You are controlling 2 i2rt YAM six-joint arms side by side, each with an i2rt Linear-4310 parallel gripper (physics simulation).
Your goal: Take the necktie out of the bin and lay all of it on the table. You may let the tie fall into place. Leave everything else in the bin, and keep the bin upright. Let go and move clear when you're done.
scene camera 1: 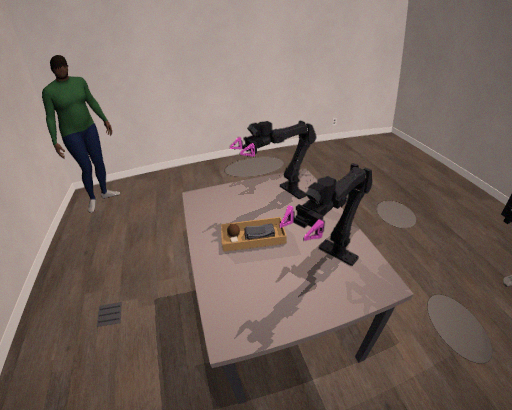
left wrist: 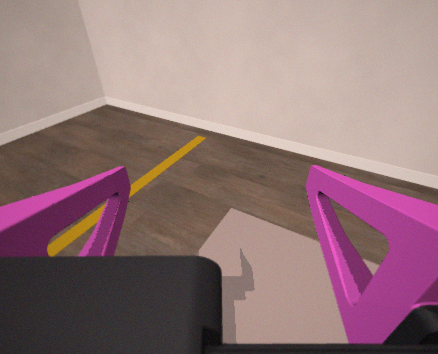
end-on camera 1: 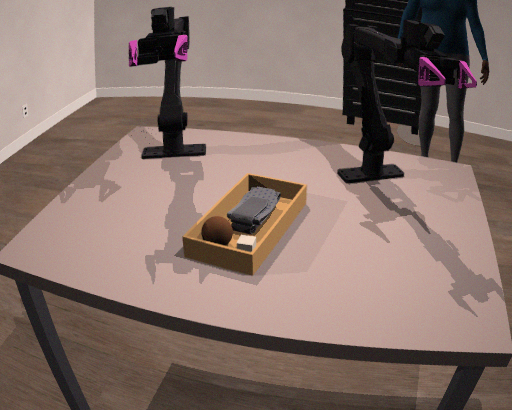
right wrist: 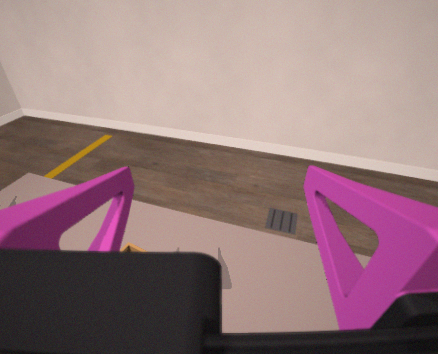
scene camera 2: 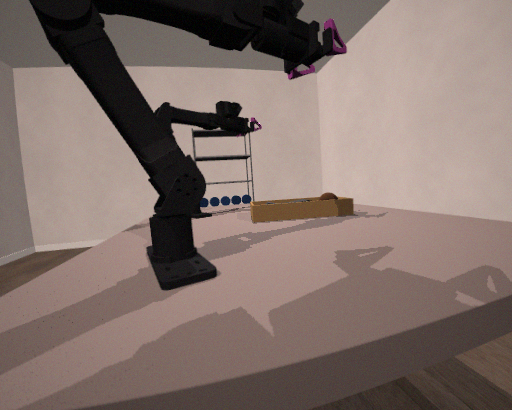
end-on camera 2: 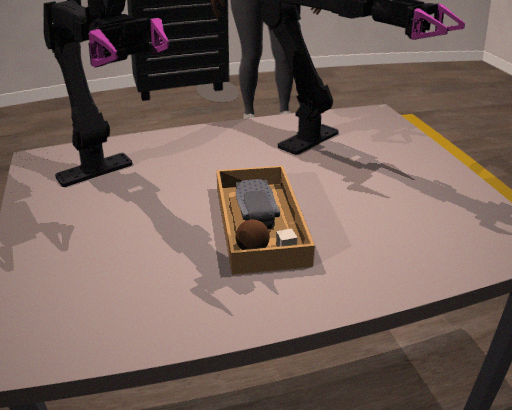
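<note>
The grey dotted necktie [scene camera 1: 259, 231] [end-on camera 1: 252, 210] [end-on camera 2: 258, 200] lies folded in a compact bundle inside the upright tan bin [scene camera 1: 254, 246] [scene camera 2: 295, 211] [end-on camera 1: 217, 257] [end-on camera 2: 272, 260]. A corner of the bin [right wrist: 131, 247] shows in the right wrist view. My left gripper [scene camera 1: 295, 232] [scene camera 2: 250, 131] [end-on camera 1: 459, 83] [end-on camera 2: 455, 28] [left wrist: 218, 176] is open and empty, high above the table. My right gripper [scene camera 1: 237, 150] [scene camera 2: 325, 62] [end-on camera 1: 157, 51] [end-on camera 2: 135, 50] [right wrist: 218, 176] is also open and empty, high above the table. Both are well apart from the bin. The tie's underside is hidden.
A brown ball [scene camera 1: 233, 230] [scene camera 2: 328, 196] [end-on camera 1: 217, 231] [end-on camera 2: 252, 235] and a small white block [scene camera 1: 234, 239] [end-on camera 1: 246, 243] [end-on camera 2: 286, 237] sit in the bin at one end, beside the tie. The bin stands on the table [scene camera 1: 250, 310] [end-on camera 1: 350, 300], in front of both arm bases.
</note>
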